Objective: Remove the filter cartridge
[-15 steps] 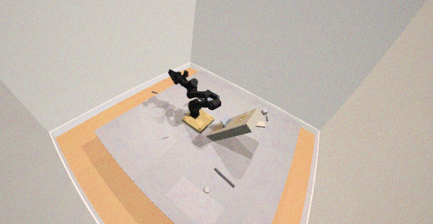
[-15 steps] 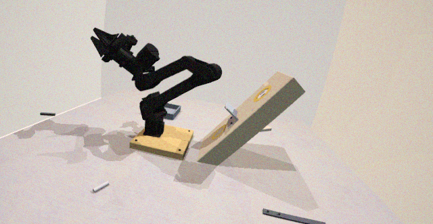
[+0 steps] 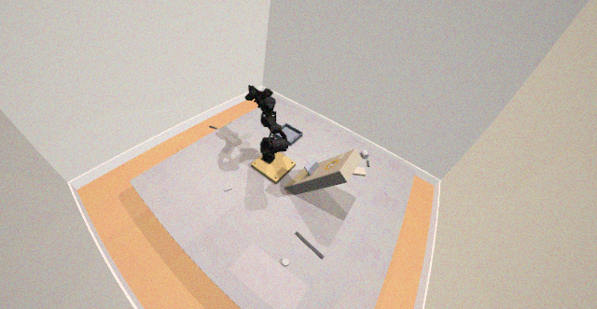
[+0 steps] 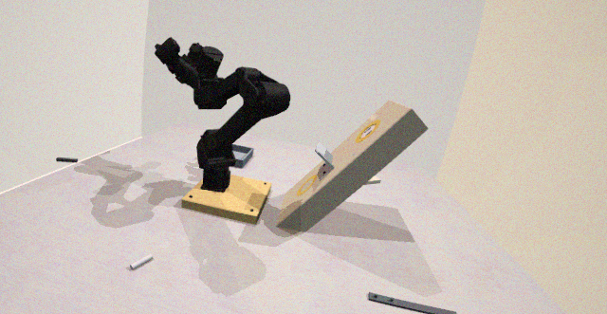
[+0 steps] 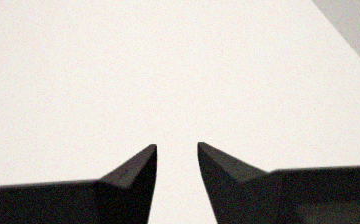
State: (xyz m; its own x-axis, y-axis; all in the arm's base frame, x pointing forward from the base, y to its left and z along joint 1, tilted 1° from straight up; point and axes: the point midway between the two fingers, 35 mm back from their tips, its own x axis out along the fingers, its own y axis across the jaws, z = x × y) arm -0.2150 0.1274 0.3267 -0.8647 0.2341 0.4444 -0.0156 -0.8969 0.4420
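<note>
The filter cartridge lies 62 cm ahead of my gripper tip, 18 cm to the right of it and 12 cm below it. From my gripper tip the other things lie so: tray: 36 cm below, 22 cm ahead, 15 cm to the left; service panel: 58 cm ahead, 20 cm below, 18 cm to the right.
</note>
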